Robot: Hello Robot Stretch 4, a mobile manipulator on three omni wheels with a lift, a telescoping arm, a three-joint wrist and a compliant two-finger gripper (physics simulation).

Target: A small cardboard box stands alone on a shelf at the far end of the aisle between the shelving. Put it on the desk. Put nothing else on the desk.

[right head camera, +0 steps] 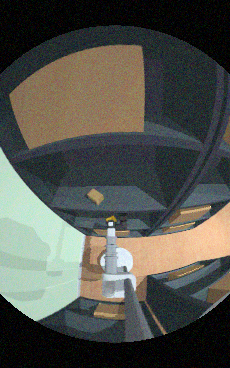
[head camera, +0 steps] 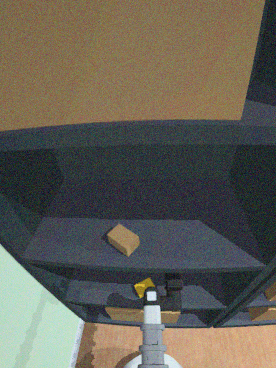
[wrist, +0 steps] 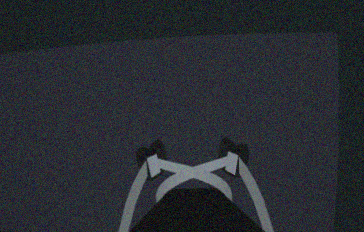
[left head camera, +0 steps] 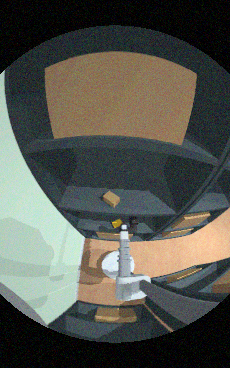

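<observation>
A small cardboard box (head camera: 123, 240) (left head camera: 111, 198) (right head camera: 95, 196) lies alone on a dark shelf (head camera: 175, 245), left of its middle. My gripper (wrist: 192, 151) shows in the wrist view with its two fingertips wide apart and no object between them. A dark shelving panel fills the view beyond the fingers. In the head view the black wrist (head camera: 174, 285) is at the lower shelf, below and to the right of the box; the fingers are hidden there. The desk does not show.
A yellow block (head camera: 144, 287) (left head camera: 117, 223) (right head camera: 111, 219) lies on the lower shelf, just beyond the arm's end. A large cardboard box (head camera: 120, 60) stands on the shelf above. Flat boxes lie on the bottom shelf. A pale green wall (head camera: 25, 305) is at left.
</observation>
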